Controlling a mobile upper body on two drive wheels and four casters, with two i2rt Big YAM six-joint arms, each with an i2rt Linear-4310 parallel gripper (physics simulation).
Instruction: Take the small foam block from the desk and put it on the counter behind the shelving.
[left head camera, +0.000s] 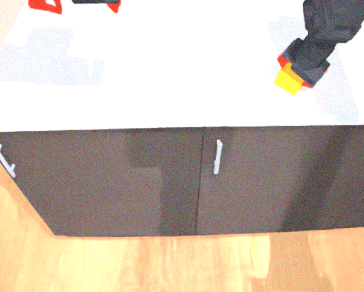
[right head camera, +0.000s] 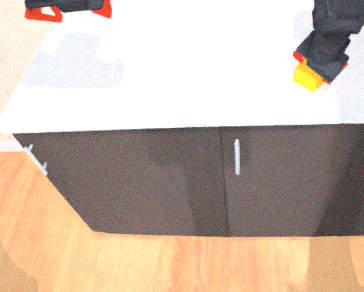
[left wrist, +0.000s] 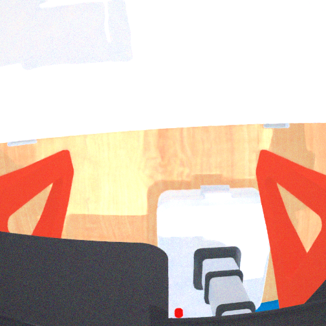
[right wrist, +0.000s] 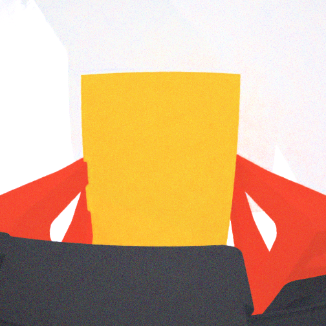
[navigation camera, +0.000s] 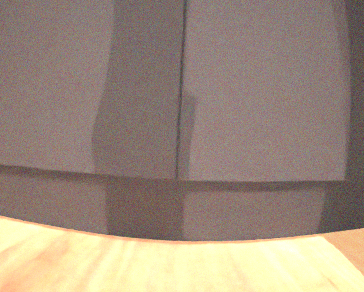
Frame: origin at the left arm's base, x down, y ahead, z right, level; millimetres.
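Seen in the pictures: left gripper, fingertip midpoint: (left head camera: 88, 10) (right head camera: 85, 17); right gripper, fingertip midpoint: (left head camera: 293, 75) (right head camera: 314, 71).
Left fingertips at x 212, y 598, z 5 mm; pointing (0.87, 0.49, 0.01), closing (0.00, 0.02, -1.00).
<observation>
Offsets run from my left fingertips to a thing's top centre. "*": to the spot under its first point. Level surfaces: height alone.
The small foam block @(dx +237, dy +152, dz +442 mm) (left head camera: 289, 81) (right head camera: 307, 78) (right wrist: 161, 120) is yellow. My right gripper (left head camera: 295, 74) (right head camera: 313, 69) (right wrist: 162, 162) is shut on it, one red finger at each side. Block and gripper are over the right part of the white counter @(dx +288 mm) (left head camera: 175, 75) (right head camera: 190, 75) (left wrist: 200, 60), near its front edge. The block is at or close to the surface; I cannot tell whether it touches. My left gripper (left head camera: 86, 10) (right head camera: 84, 17) (left wrist: 164, 160) is open and empty over the back left of the counter in the head views. The shelving does not show in these views.
Dark brown cabinet doors (left head camera: 100, 190) (right head camera: 125, 185) (navigation camera: 270, 90) form the counter's front, with a pale bar handle @(* dx +439, dy +20, dz +255 mm) (left head camera: 218, 156) (right head camera: 237, 156) sticking out. Wooden floor @(dx +1198 mm) (left head camera: 150, 265) (right head camera: 150, 265) (navigation camera: 165, 270) lies below. My white base (left wrist: 180, 215) stands close in front of the counter.
</observation>
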